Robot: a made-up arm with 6 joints. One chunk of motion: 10 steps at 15 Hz.
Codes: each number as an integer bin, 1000 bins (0 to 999) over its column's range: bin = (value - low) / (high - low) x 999, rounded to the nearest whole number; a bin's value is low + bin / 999 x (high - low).
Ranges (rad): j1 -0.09..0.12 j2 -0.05..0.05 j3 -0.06..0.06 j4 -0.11..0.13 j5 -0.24..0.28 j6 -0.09..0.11
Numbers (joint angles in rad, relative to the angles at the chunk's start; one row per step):
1: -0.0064 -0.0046 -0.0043 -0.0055 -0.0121 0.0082
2: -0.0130 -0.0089 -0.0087 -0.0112 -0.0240 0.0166
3: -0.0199 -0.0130 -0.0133 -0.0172 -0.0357 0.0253
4: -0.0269 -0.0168 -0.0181 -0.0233 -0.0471 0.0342
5: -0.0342 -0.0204 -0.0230 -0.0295 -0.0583 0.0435
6: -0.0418 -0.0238 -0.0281 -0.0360 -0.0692 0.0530
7: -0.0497 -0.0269 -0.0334 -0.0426 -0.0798 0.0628
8: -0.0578 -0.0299 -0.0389 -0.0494 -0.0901 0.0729
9: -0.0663 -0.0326 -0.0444 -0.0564 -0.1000 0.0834
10: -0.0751 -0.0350 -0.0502 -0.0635 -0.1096 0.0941
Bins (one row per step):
1: 398 454 464 435 438 491
2: 366 411 427 411 415 532
3: 333 370 389 386 392 576
4: 300 332 349 361 371 620
5: 265 296 308 335 349 667
6: 229 262 266 308 328 714
7: 192 231 221 281 308 763
8: 153 201 176 252 288 814
9: 113 174 130 223 269 866
10: 71 150 82 194 251 920

